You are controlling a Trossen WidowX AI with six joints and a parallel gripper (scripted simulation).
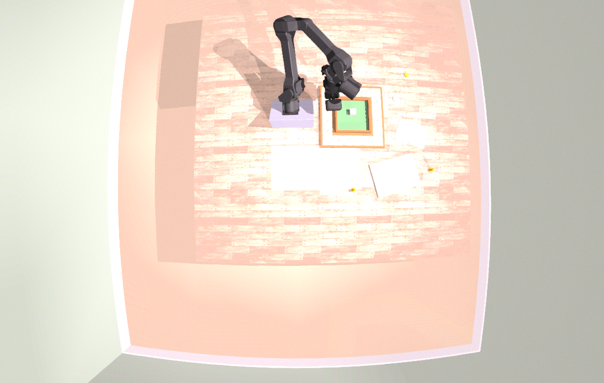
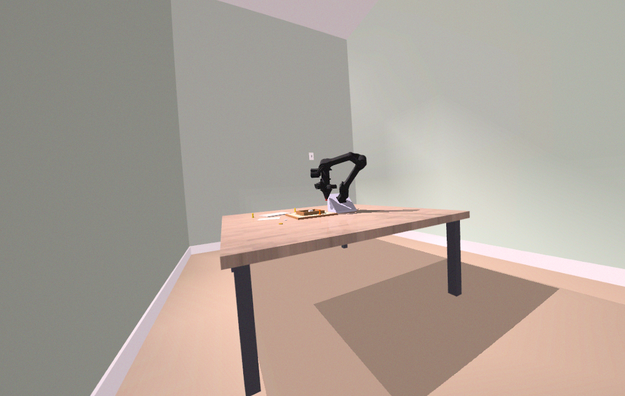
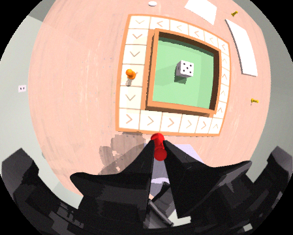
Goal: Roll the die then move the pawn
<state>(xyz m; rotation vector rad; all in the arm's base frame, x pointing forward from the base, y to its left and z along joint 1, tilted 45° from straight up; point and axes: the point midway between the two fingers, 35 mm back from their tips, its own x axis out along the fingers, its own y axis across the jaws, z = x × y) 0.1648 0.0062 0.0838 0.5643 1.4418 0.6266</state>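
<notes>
Right now the white die is 100 mm ahead of my gripper tip, 50 mm to the right of it and 80 mm below it. Round my gripper tip: red pawn (10 mm above); orange pawn (80 mm ahead, 50 mm to the left, 80 mm below).
</notes>
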